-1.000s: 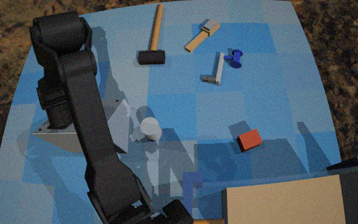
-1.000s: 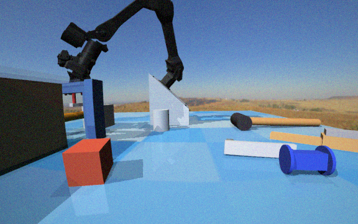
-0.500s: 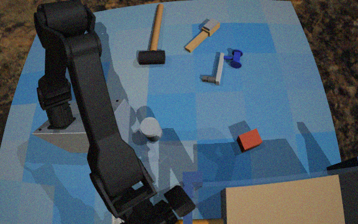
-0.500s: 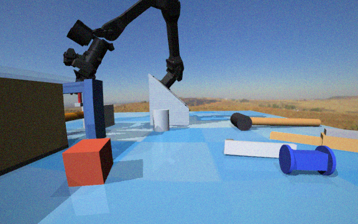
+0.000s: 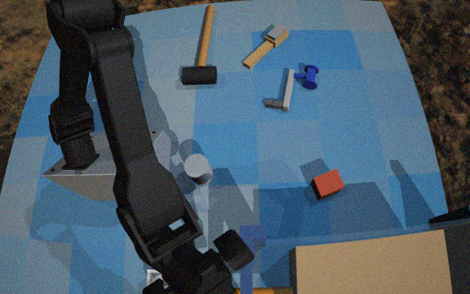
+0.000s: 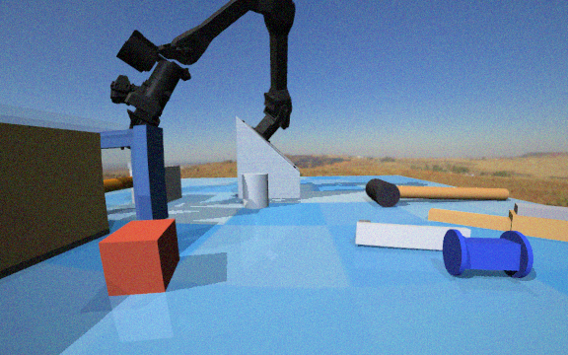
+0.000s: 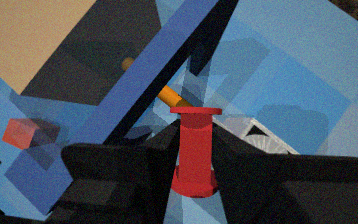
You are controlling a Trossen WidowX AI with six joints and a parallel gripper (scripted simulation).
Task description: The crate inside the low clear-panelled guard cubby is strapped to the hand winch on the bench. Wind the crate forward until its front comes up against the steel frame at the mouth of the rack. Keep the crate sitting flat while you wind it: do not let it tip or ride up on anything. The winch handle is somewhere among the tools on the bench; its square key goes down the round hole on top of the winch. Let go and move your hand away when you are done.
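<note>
Right now my gripper tip is 50 mm short of the frame, 30 mm above it and 10 mm to the left of it. Also, from my gripper tip: crank with blue grip (500 mm to the left, 160 mm ahead, 120 mm below); red grip (10 mm to the left, 10 mm behind); winch (120 mm behind, 100 mm below, 20 mm to the right).
</note>
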